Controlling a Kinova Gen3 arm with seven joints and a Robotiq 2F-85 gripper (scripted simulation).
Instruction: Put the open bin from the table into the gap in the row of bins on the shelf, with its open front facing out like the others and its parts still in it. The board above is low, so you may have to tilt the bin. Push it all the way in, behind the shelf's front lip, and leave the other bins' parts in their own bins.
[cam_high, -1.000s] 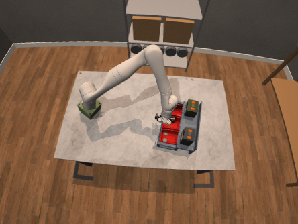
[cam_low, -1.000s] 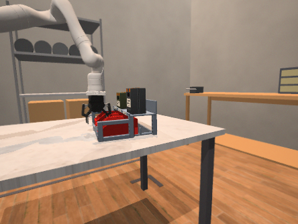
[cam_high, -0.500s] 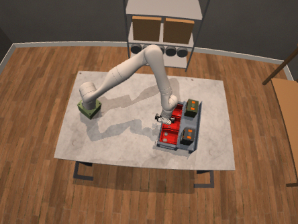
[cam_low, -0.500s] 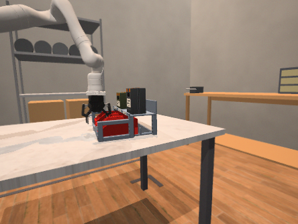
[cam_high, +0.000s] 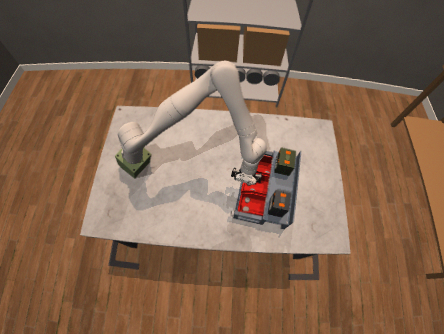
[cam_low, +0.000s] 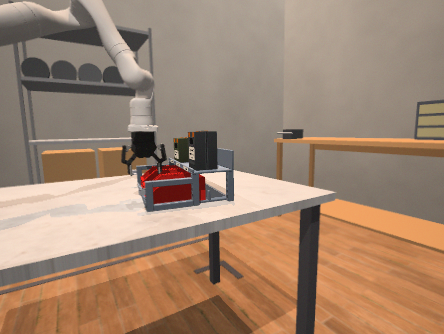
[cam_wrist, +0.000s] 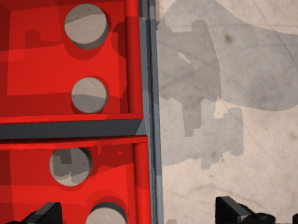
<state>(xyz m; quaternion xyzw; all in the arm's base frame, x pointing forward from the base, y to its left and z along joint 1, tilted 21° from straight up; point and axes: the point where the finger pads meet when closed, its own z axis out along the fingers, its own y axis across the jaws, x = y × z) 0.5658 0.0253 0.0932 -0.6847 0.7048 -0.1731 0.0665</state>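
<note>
Right now my hand is 7 cm above the grey round part, 5 cm short of it and 3 cm to the left of it. The rest, counted from my hand: black tool case (17 cm ahead, 12 cm to the right, 8 cm above); then grey shelf (11 cm ahead, 1 cm below).
</note>
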